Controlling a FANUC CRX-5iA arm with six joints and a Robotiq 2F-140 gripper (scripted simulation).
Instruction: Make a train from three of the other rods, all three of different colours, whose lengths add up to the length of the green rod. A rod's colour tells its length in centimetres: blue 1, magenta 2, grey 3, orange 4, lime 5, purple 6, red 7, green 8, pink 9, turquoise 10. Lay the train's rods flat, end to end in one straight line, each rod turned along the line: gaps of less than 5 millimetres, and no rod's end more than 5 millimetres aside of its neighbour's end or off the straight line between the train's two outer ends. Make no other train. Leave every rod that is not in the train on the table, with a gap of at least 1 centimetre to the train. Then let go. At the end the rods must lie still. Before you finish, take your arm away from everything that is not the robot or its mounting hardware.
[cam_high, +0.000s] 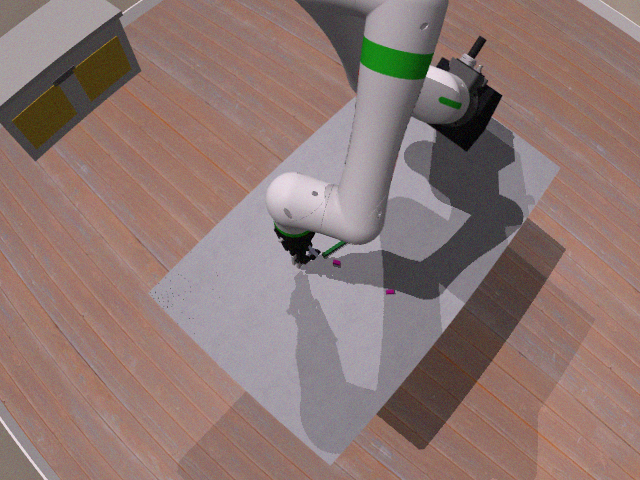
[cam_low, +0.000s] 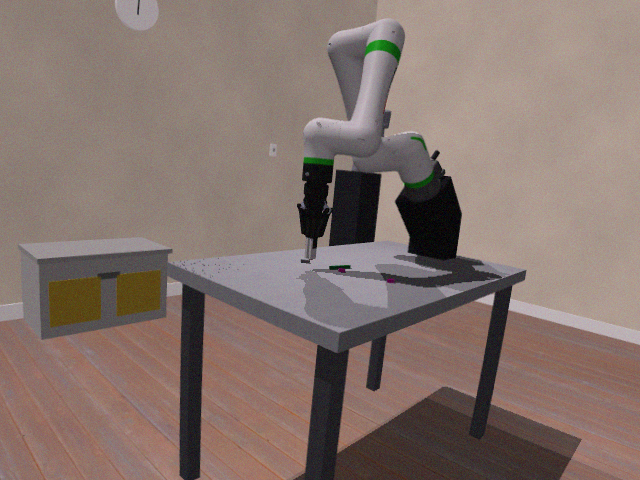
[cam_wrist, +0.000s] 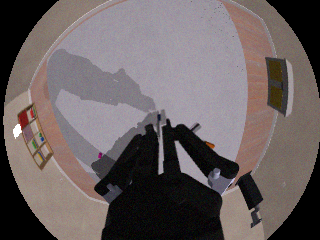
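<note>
My hand is 8 cm to the left of the grey rod, 6 cm past it and 6 cm above it. The rest, counted from my hand: small blue rod: 3 cm below; orange rod: 13 cm behind, 12 cm to the right, 6 cm below; green rod: 11 cm behind, 6 cm below, 4 cm to the left.
</note>
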